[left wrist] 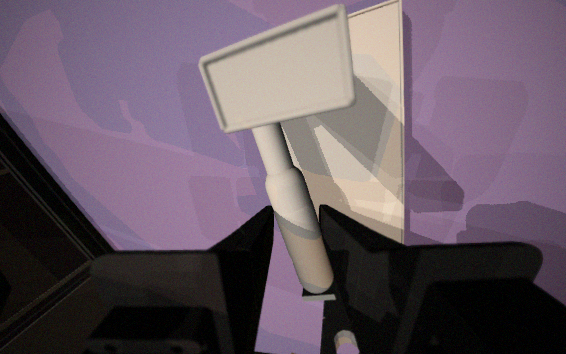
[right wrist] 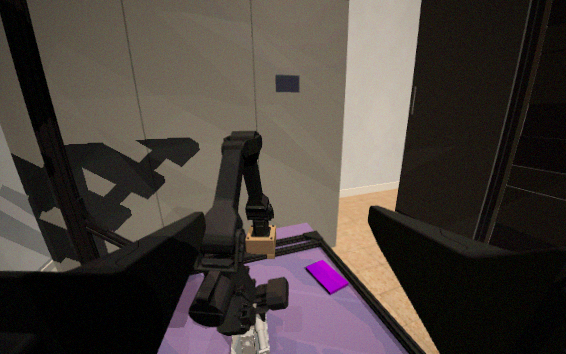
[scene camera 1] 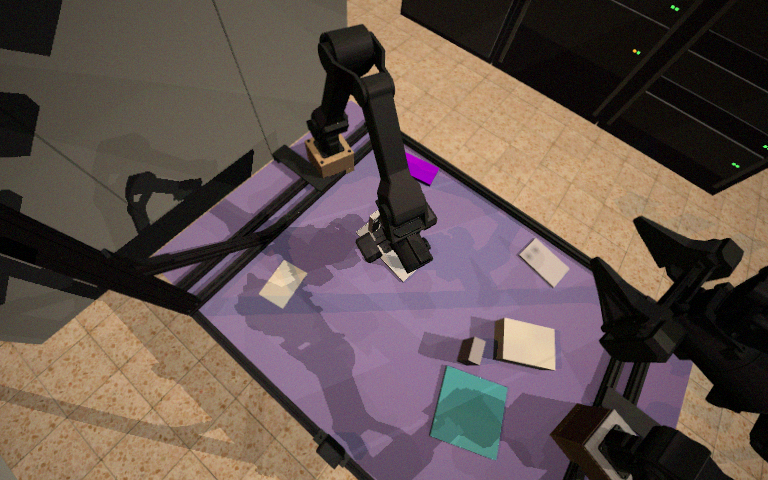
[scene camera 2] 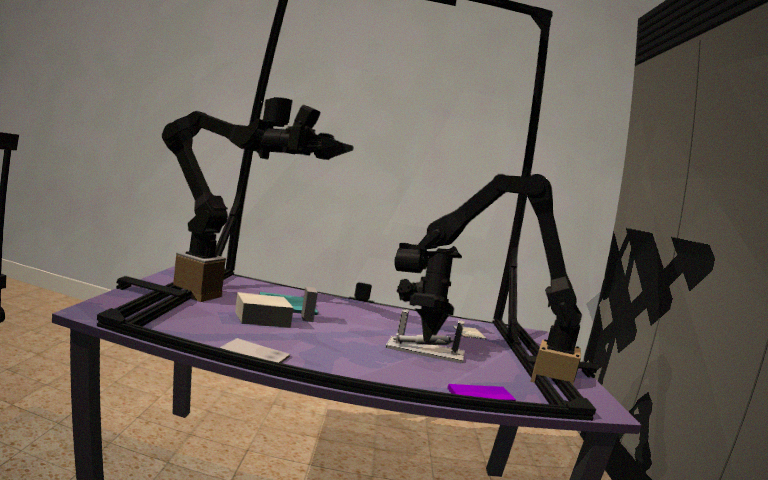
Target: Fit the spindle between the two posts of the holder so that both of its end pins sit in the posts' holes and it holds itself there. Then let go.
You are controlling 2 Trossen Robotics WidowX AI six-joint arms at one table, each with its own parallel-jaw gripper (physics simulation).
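Note:
My left gripper is shut on the pale grey spindle. It holds the spindle low over the holder's white base plate, between the two posts. The spindle's far pin runs up to the light post. Its near end lies by the dark post. I cannot tell whether either pin sits in a hole. In scene camera 1 the arm hides the fingers. My right gripper is open and empty, high above the far side of the table.
On the purple table lie a white box, a small grey block, a teal sheet, a magenta sheet, a white card and a beige tile.

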